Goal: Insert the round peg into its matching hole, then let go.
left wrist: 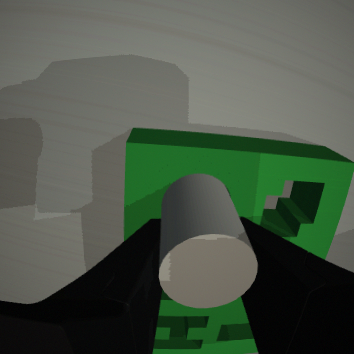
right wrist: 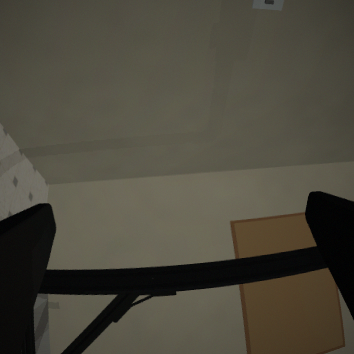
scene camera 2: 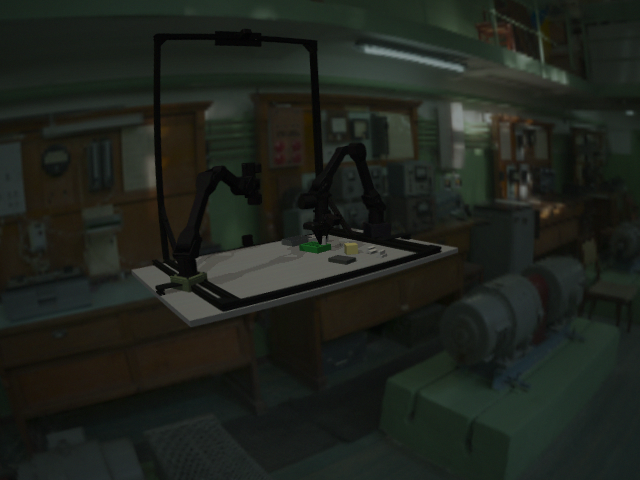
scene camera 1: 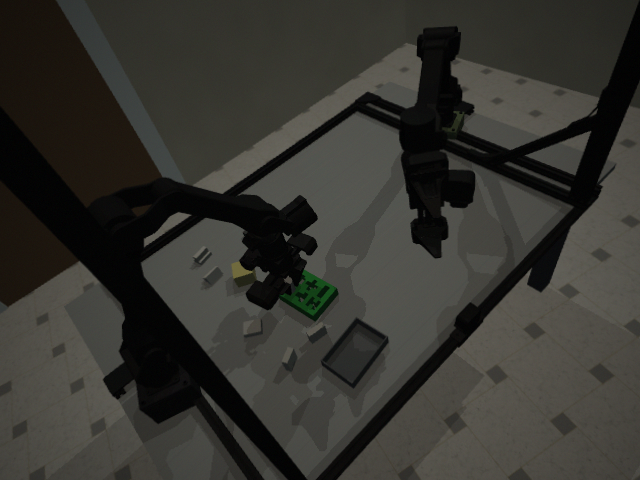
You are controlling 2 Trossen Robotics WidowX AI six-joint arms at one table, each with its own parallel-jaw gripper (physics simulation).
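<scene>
My left gripper [scene camera 1: 293, 284] [scene camera 2: 320, 240] [left wrist: 196, 229] is shut on the round peg, a grey cylinder [left wrist: 209, 270], over the green board [scene camera 1: 332, 292] [scene camera 2: 315, 249] [left wrist: 230, 160]. The peg's near end faces the left wrist camera. Its far end covers the place of the round hole, with a thin dark sliver beside its right edge; how deep it sits is hidden. The stepped hole [left wrist: 307, 200] lies to the right of the peg in that view. My right gripper [scene camera 1: 438, 232] [right wrist: 182, 211] is open and empty, raised above the table, far from the board.
A yellow block [scene camera 1: 243, 273] [scene camera 2: 351, 248] stands close to the board. Pale pieces [scene camera 1: 252, 327] [scene camera 1: 316, 331] [scene camera 1: 289, 358] [scene camera 1: 202, 255] [scene camera 1: 211, 276] lie around it. A grey tray [scene camera 1: 370, 363] lies below right of the board in scene camera 1. A dark flat box [scene camera 2: 342, 259] lies near the yellow block.
</scene>
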